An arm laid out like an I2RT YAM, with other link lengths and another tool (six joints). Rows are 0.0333 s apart.
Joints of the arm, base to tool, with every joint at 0 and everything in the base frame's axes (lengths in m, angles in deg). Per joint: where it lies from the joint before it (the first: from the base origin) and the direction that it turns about. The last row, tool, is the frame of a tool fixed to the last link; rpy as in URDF.
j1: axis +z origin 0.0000 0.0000 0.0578
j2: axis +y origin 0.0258 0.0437 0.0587
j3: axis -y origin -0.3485 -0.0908 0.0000
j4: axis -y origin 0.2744 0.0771 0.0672
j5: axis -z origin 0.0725 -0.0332 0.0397
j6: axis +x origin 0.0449 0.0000 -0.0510
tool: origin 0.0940 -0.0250 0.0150 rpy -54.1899 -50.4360 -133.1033
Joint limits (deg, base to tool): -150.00..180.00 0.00..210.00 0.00..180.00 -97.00..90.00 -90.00..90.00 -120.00..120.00
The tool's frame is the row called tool.
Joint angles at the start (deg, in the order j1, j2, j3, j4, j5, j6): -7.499, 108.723, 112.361, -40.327, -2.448, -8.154
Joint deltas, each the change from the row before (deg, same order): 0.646, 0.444, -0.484, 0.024, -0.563, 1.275; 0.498, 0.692, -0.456, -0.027, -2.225, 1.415; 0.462, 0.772, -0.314, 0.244, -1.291, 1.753; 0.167, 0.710, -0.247, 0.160, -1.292, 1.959; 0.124, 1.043, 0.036, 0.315, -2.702, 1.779; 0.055, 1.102, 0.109, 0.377, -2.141, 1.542; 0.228, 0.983, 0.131, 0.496, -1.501, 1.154; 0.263, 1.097, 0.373, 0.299, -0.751, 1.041
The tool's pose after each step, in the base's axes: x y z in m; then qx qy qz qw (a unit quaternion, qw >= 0). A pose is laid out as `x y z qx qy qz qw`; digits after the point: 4 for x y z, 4 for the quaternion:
0.5770 -0.0884 0.4014 -0.7487 0.2434 -0.6155 0.0365
0.5813 -0.0787 0.3903 -0.7558 0.2487 -0.6028 0.0589
0.5858 -0.0718 0.3803 -0.7594 0.2585 -0.5924 0.0740
0.5892 -0.0677 0.3710 -0.7616 0.2721 -0.5816 0.0877
0.5949 -0.0608 0.3611 -0.7646 0.2818 -0.5686 0.1124
0.6006 -0.0559 0.3515 -0.7668 0.2910 -0.5568 0.1315
0.6060 -0.0505 0.3437 -0.7682 0.2966 -0.5483 0.1459
0.6116 -0.0466 0.3358 -0.7696 0.3027 -0.5408 0.1538

